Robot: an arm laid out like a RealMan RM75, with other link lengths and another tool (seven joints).
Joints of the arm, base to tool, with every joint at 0 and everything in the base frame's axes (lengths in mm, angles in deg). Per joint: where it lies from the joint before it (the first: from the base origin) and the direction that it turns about. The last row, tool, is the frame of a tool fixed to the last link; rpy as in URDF.
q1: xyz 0 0 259.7 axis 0 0 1
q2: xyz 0 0 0 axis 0 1 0
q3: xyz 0 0 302.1 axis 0 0 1
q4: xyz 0 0 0 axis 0 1 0
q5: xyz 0 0 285.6 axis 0 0 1
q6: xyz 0 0 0 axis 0 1 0
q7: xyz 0 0 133.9 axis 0 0 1
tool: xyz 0 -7 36 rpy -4.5 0 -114.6
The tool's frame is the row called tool.
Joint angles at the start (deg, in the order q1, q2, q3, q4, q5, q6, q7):
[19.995, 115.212, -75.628, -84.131, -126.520, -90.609, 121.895]
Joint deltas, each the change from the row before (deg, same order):
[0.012, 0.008, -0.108, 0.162, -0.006, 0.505, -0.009]
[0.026, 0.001, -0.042, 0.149, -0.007, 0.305, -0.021]
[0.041, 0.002, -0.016, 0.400, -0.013, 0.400, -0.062]
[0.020, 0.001, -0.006, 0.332, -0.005, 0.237, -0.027]
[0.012, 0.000, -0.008, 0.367, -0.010, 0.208, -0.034]
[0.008, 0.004, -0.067, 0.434, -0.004, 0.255, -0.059]
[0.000, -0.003, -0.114, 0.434, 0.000, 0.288, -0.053]
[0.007, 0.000, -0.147, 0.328, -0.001, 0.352, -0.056]
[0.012, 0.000, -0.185, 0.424, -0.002, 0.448, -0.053]
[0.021, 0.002, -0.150, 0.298, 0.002, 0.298, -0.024]
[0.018, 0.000, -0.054, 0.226, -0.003, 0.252, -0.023]
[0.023, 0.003, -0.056, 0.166, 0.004, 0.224, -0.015]
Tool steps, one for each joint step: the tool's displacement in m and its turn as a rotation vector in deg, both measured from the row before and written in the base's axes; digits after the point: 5 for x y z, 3 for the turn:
[0.00025, 0.00118, -0.00068, 0.323, 0.039, 0.006]
[0.00032, 0.00081, -0.00040, 0.191, 0.025, -0.018]
[0.00141, 0.00100, -0.00087, 0.182, 0.052, -0.180]
[0.00132, 0.00050, -0.00075, 0.067, 0.043, -0.205]
[0.00157, 0.00035, -0.00086, 0.021, 0.034, -0.242]
[0.00176, 0.00029, -0.00132, -0.020, 0.030, -0.247]
[0.00175, 0.00025, -0.00148, -0.025, 0.015, -0.235]
[0.00112, 0.00049, -0.00134, 0.059, 0.000, -0.108]
[0.00145, 0.00061, -0.00171, 0.077, 0.002, -0.159]
[0.00089, 0.00039, -0.00132, 0.022, 0.000, -0.106]
[0.00078, 0.00049, -0.00069, 0.093, 0.013, -0.096]
[0.00043, 0.00047, -0.00058, 0.092, 0.016, -0.049]

